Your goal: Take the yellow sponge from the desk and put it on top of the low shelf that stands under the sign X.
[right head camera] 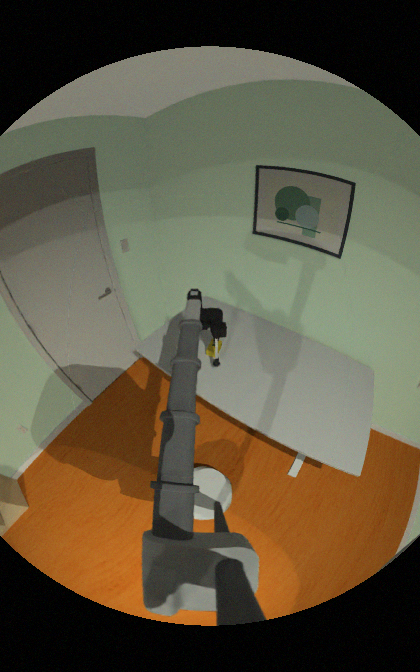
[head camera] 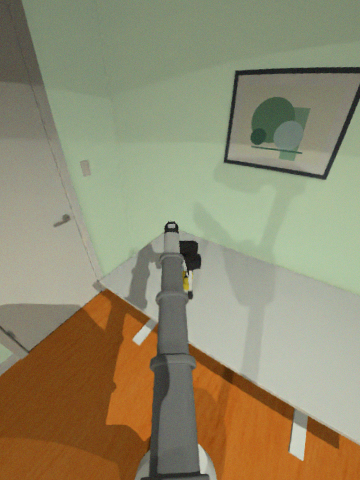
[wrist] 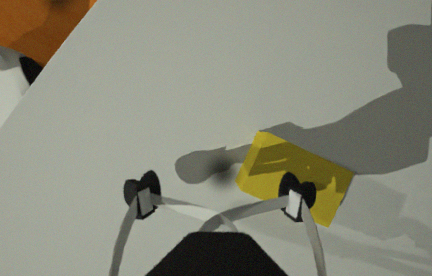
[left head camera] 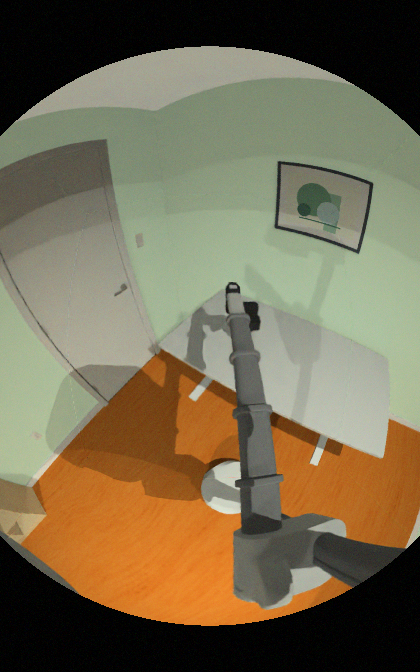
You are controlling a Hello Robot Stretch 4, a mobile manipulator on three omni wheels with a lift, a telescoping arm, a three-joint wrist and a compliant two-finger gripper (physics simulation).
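Pixels of known places: gripper, fingertip midpoint: (head camera: pixel 188 287) (wrist: pixel 219 187); robot's base, origin of the base link: (left head camera: pixel 229 486).
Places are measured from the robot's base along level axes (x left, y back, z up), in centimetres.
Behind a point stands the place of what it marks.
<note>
The yellow sponge (wrist: pixel 295 170) {x -6.8, y -82.0, z 73.8 cm} (right head camera: pixel 212 348) (head camera: pixel 186 281) {x -8.1, y -79.3, z 73.8 cm} lies on the light grey desk (wrist: pixel 125 90) {x 0.4, y -64.1, z 69.3 cm} (head camera: pixel 300 330) {x -62.3, y -49.0, z 69.3 cm} (left head camera: pixel 350 395) {x -68.5, y -38.6, z 69.3 cm} (right head camera: pixel 330 395). My gripper (wrist: pixel 219 187) {x -8.8, y -74.6, z 73.9 cm} is open and empty above the desk. In the wrist view its right fingertip overlaps the lower part of the sponge, and most of the sponge lies to the right of and beyond the space between the fingers. The arm's shadow falls across part of the sponge. In the head view the arm hides part of the sponge. The low shelf and the sign X do not show in these views.
Green walls meet behind the desk, with a framed picture (head camera: pixel 295 120) {x -59.5, y -105.4, z 153.6 cm} (left head camera: pixel 325 205) {x -56.8, y -107.3, z 150.7 cm} (right head camera: pixel 305 210) above it. A door (head camera: pixel 30 200) {x 89.2, y -115.2, z 109.9 cm} (left head camera: pixel 65 280) {x 101.9, y -96.6, z 119.0 cm} (right head camera: pixel 50 280) is at the left. A round white object (left head camera: pixel 220 487) {x 7.1, y -0.5, z 18.7 cm} (right head camera: pixel 212 492) stands on the orange floor (left head camera: pixel 125 540) {x 82.2, y 62.2, z -2.6 cm}. A tan box-like object (left head camera: pixel 20 505) is at the lower left.
</note>
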